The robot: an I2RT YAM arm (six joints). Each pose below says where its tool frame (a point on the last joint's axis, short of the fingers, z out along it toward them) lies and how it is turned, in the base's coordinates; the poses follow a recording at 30 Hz.
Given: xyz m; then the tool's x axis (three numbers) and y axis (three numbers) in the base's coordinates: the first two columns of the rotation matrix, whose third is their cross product.
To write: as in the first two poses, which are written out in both.
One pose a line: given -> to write
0.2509 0.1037 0.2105 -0.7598 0.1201 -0.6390 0.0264 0.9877 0.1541 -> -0.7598 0.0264 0.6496 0.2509; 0.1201 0.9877 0.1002 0.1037; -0.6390 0.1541 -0.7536 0.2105; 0 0 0 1
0.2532 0.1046 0.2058 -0.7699 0.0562 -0.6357 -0.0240 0.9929 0.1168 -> -0.7699 -0.0240 0.6378 0.2532; 0.0562 0.9929 0.1052 0.1046; -0.6357 0.1168 -0.7631 0.2058; 0 0 0 1
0.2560 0.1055 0.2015 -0.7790 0.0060 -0.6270 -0.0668 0.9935 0.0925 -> -0.7790 -0.0668 0.6235 0.2560; 0.0060 0.9935 0.1139 0.1055; -0.6270 0.0925 -0.7735 0.2015; 0 0 0 1
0.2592 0.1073 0.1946 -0.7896 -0.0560 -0.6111 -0.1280 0.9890 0.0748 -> -0.7896 -0.1280 0.6002 0.2592; -0.0560 0.9890 0.1373 0.1073; -0.6111 0.0748 -0.7881 0.1946; 0 0 0 1
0.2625 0.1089 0.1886 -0.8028 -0.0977 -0.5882 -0.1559 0.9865 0.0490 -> -0.8028 -0.1559 0.5755 0.2625; -0.0977 0.9865 0.1310 0.1089; -0.5882 0.0490 -0.8072 0.1886; 0 0 0 1
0.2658 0.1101 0.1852 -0.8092 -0.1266 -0.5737 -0.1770 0.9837 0.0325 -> -0.8092 -0.1770 0.5602 0.2658; -0.1266 0.9837 0.1278 0.1101; -0.5737 0.0325 -0.8184 0.1852; 0 0 0 1
